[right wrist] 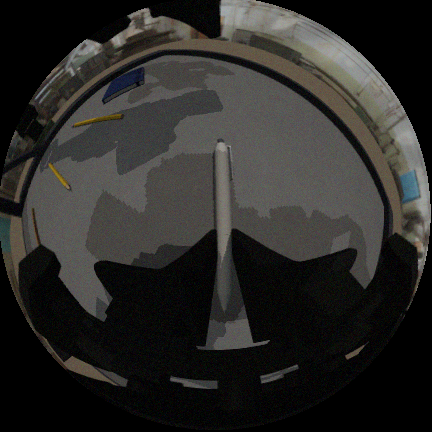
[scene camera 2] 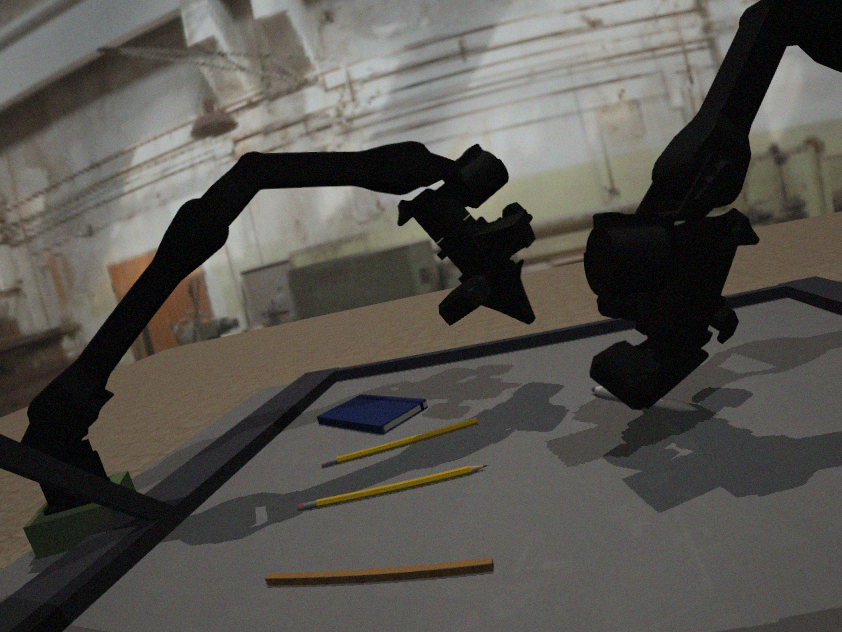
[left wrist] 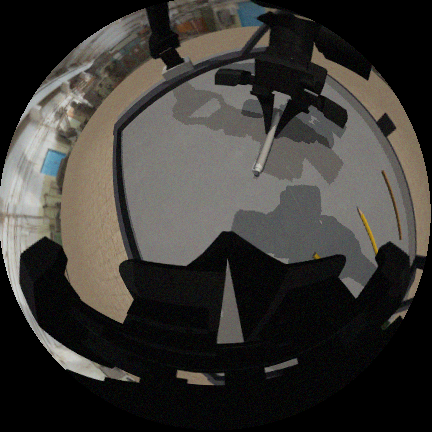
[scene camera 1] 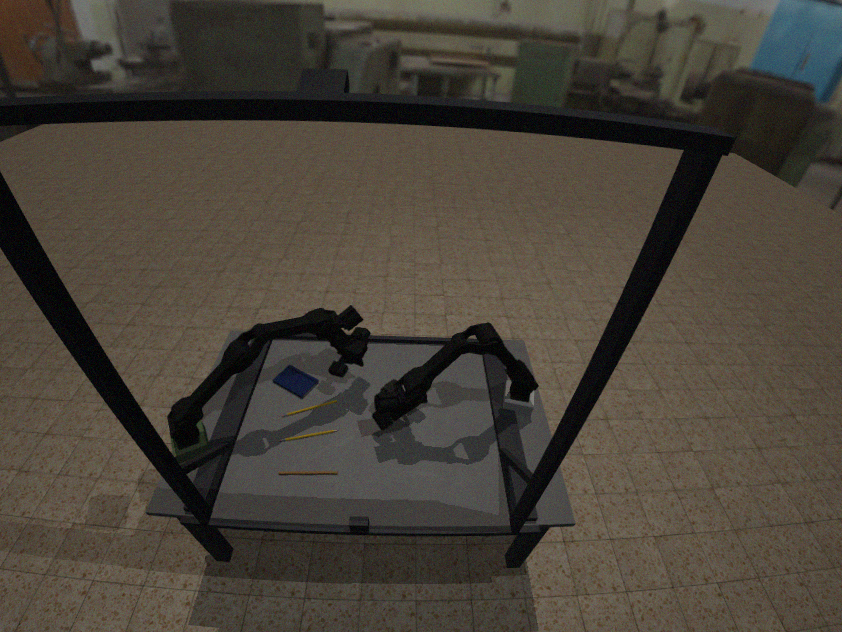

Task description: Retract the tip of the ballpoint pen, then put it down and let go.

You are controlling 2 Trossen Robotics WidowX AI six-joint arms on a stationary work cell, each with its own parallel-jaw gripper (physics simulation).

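Where they show: left gripper, fingertip midpoint: [right wrist: 215, 36] [scene camera 2: 532, 321] [left wrist: 226, 236] [scene camera 1: 362, 365]; right gripper, fingertip midpoint: [right wrist: 223, 234] [scene camera 2: 648, 403] [left wrist: 270, 134]; left arm's base at its link origin: [scene camera 1: 187, 438]; right arm's base at its link origin: [left wrist: 174, 63] [scene camera 1: 519, 393].
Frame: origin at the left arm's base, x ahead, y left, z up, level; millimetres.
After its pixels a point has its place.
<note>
A white ballpoint pen [scene camera 2: 603, 392] @[x 615, y -122, z -33 mm] [left wrist: 264, 152] @[x 621, y -137, z -28 mm] [right wrist: 222, 195] @[x 625, y -155, z -29 mm] is held across its barrel by my right gripper [scene camera 2: 642, 402] @[x 630, y -181, z -38 mm] [left wrist: 270, 134] @[x 630, y -181, z -38 mm] [right wrist: 223, 234] @[x 630, y -181, z -38 mm], which is shut on it low over the table. In the right wrist view the pen's dark button end and clip point away from the gripper, and its tapered end lies back between the fingers. Whether the writing tip is out cannot be told. My left gripper [scene camera 2: 531, 319] @[x 595, y -19, z 50 mm] [left wrist: 226, 236] @[x 595, y -19, z 50 mm] is shut and empty. It hangs above the table, to the left of the pen in scene camera 2 and apart from it.
A blue book [scene camera 1: 295, 381] @[x 378, y 90, z -28 mm] [scene camera 2: 370, 413] @[x 376, y 74, z -28 mm] [right wrist: 123, 85] @[x 413, y 49, z -28 mm] lies towards the back left. Two yellow pencils [scene camera 1: 310, 408] @[x 385, y -43, z -34 mm] [scene camera 2: 394, 486] @[x 347, y -143, z -34 mm] and an orange-brown stick [scene camera 1: 308, 472] @[x 297, y -263, z -33 mm] [scene camera 2: 380, 572] @[x 301, y -267, z -33 mm] lie in front of it. The dark frame's posts rise at the table's [scene camera 1: 435, 506] @[x 573, y -533, z -40 mm] front corners.
</note>
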